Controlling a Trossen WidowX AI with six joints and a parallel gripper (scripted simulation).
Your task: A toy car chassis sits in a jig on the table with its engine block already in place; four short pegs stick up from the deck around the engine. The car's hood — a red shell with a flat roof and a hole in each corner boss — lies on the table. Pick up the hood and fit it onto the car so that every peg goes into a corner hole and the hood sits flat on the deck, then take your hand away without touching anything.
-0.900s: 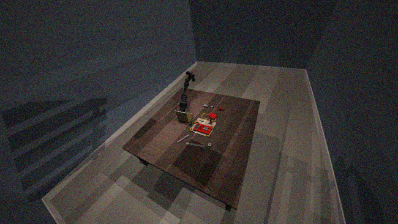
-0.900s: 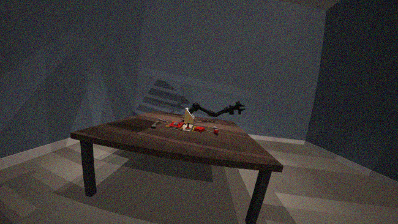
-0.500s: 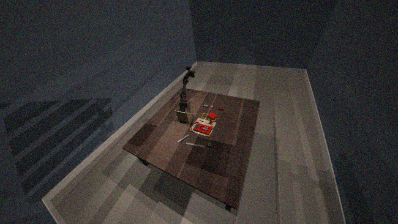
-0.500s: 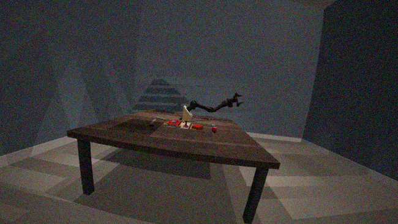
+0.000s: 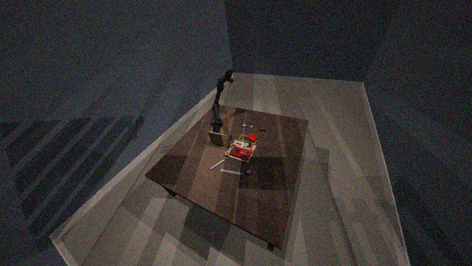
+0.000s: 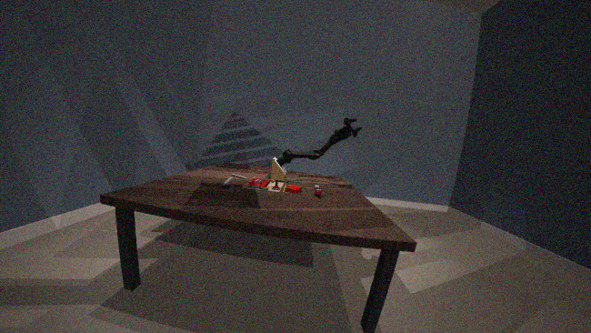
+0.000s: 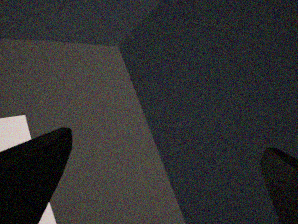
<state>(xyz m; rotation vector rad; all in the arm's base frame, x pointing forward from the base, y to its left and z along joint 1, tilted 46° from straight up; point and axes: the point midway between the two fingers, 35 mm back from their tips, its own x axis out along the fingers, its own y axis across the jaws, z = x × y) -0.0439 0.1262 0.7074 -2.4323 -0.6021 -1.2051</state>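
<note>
The red hood lies 400 mm ahead of my gripper tip, 450 mm to the right of it and 520 mm below it. Also, from my gripper tip: ring 540 mm ahead, 850 mm to the right, 530 mm below; then thin grey strip 400 mm ahead, 900 mm to the right, 530 mm below.
</note>
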